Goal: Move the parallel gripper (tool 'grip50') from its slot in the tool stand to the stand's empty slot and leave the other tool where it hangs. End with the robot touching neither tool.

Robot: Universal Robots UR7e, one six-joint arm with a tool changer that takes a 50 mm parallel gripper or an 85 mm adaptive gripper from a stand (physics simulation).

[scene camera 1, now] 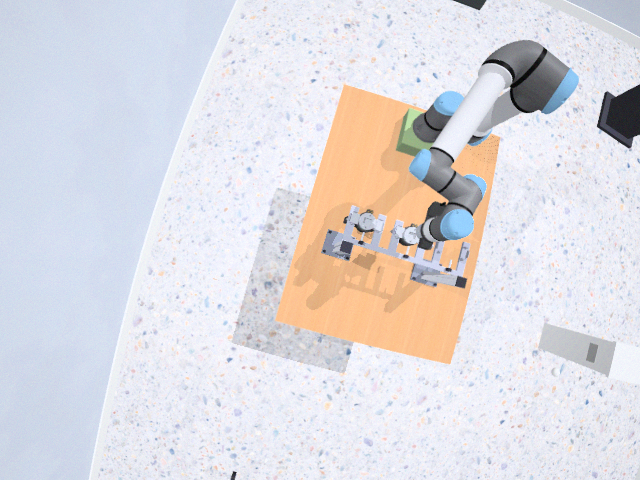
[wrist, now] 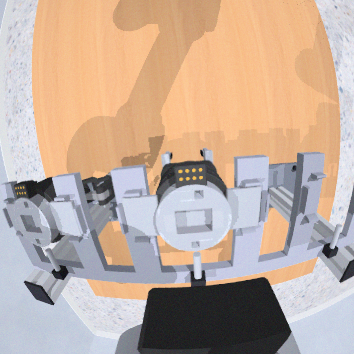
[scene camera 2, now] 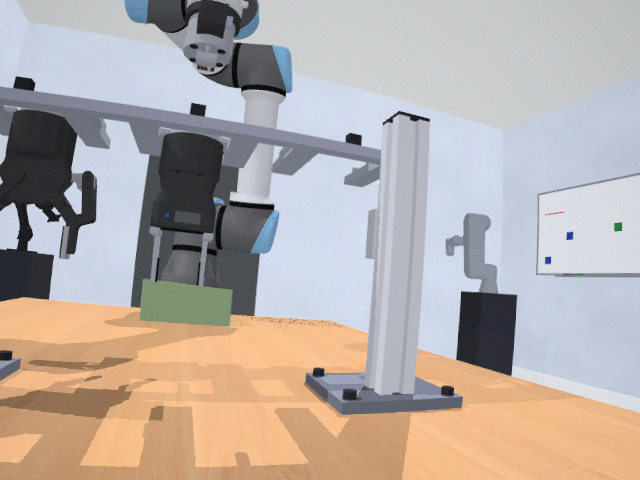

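Pixels of known places: hand at its tool point: (scene camera 2: 206,55); arm's base at its link origin: (scene camera 1: 426,129) (scene camera 2: 189,286).
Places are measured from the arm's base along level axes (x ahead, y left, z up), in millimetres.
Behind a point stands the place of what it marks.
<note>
The parallel gripper (scene camera 1: 409,235) (scene camera 2: 178,281) (wrist: 186,154) hangs upright in the stand's middle slot, its fingers apart with nothing between them. Its pale round coupling plate faces up and is uncovered. The arm's bare tool changer (scene camera 2: 207,54) @[z 319, x 583, y 63 mm] is above it, with a visible gap between them. The adaptive gripper (scene camera 1: 366,221) (scene camera 2: 36,178) (wrist: 32,222) hangs in the neighbouring slot, left in all three views. The empty slot's fork arm (scene camera 1: 464,253) @[z 200, x 541, y 294 mm] (scene camera 2: 361,176) @[z 188, x 555, y 286 mm] (wrist: 310,190) @[z 200, x 550, y 186 mm] is on the other side; that slot is partly cut off in the wrist view.
The stand's upright post (scene camera 2: 403,258) @[z 74, x 667, y 309 mm] rises from a bolted foot plate (scene camera 2: 382,405) @[z -74, x 699, y 287 mm]. Short pins stand along the stand's rear beam (scene camera 1: 382,250) @[z 200, x 673, y -14 mm]. The arm's base stands on a green block (scene camera 1: 408,139) @[z 10, x 104, y -65 mm] (scene camera 2: 186,304) @[z -38, x 119, y 12 mm] on the wooden table (scene camera 1: 372,330) @[z -82, x 1008, y 180 mm] (scene camera 2: 516,428) @[z -82, x 754, y 402 mm] (wrist: 240,75) @[z -82, x 369, y 183 mm].
</note>
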